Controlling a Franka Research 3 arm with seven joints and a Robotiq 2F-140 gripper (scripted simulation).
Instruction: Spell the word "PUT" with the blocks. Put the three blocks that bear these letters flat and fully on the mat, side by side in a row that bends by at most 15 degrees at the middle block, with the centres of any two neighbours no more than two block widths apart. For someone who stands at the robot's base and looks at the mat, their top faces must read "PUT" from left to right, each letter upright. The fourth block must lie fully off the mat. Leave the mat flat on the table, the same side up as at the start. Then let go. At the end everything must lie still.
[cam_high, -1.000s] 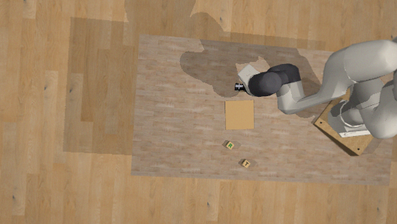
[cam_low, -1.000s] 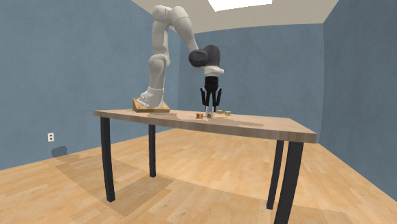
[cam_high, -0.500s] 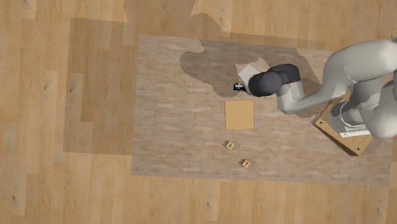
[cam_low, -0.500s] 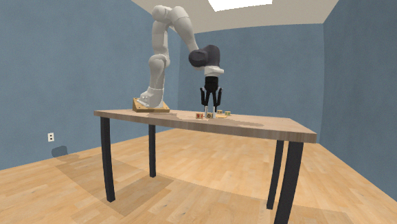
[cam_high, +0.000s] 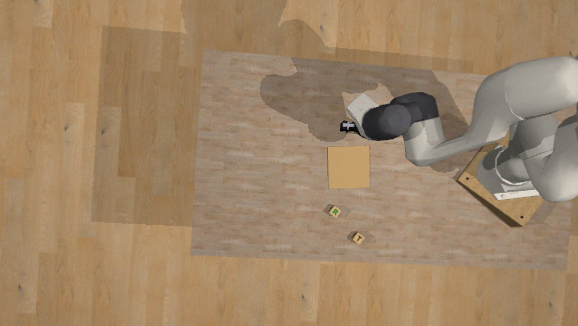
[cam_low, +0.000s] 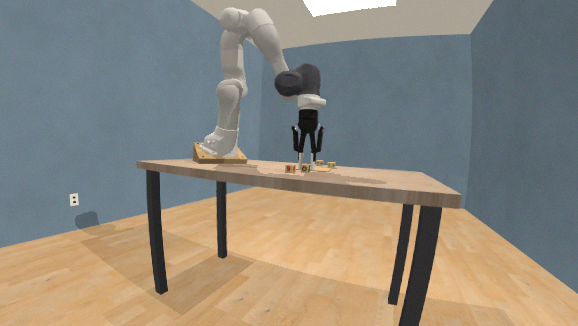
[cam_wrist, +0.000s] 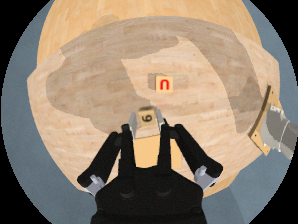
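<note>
My hand is 30 mm above the block marked 6. Also, from my hand: green P block: 270 mm to the left, 40 mm ahead, 30 mm below; then red U block: 60 mm to the right, 40 mm behind, 30 mm below; then tan mat: 120 mm to the left, 40 mm below.
</note>
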